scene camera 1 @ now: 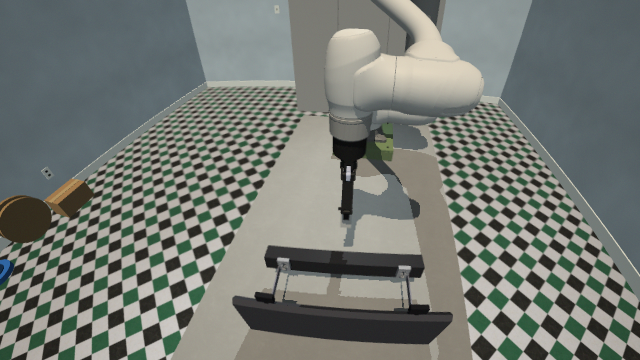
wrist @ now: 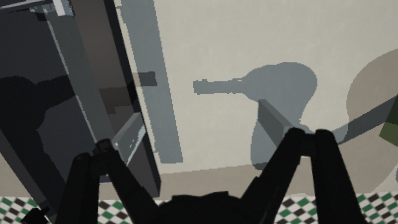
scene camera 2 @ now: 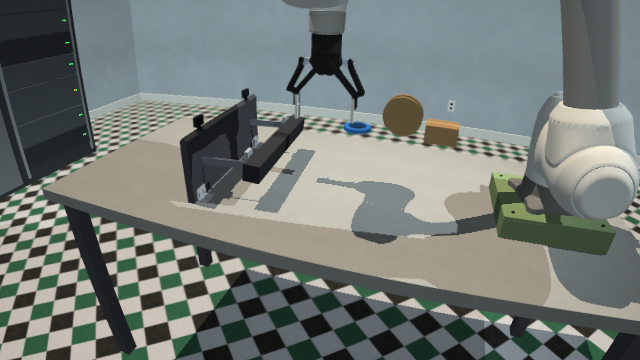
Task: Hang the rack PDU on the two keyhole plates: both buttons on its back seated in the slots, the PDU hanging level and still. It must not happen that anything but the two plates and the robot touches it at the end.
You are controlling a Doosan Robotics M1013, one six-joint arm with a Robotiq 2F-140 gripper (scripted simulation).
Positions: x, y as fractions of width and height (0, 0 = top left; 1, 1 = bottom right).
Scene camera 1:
my gripper: 0.54, 0.57
rack PDU: 0.49, 0.72
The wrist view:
my gripper: 0.50, 0.52
dark upright panel: 0.13, 0.58
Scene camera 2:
rack PDU: 0.40, 0.47
